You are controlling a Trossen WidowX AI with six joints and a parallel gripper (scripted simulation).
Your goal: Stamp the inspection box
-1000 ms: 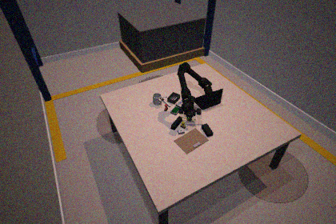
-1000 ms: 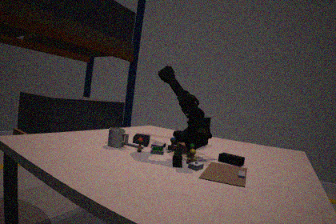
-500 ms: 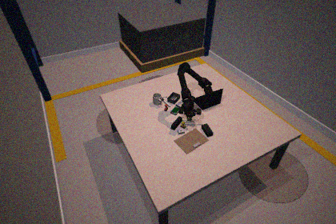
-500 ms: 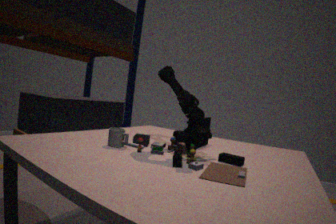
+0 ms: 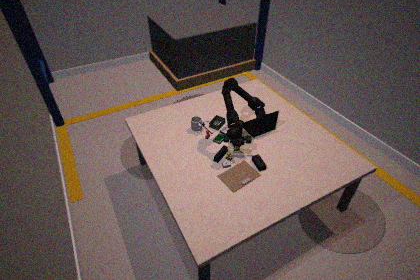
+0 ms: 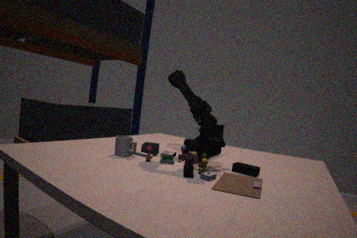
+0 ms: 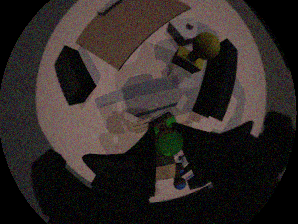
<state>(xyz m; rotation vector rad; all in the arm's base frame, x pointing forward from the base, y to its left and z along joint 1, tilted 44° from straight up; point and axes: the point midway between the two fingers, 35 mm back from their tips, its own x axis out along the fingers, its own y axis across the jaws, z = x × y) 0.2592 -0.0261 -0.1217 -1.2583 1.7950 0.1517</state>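
My gripper tip is now right at the green-knobbed stamp. Round my gripper tip: grey piece: 14 cm ahead, 8 cm to the left, 1 cm below; long dark block: 12 cm ahead, 2 cm to the right, 1 cm below; yellow-knobbed stamp: 10 cm ahead, 4 cm to the left.
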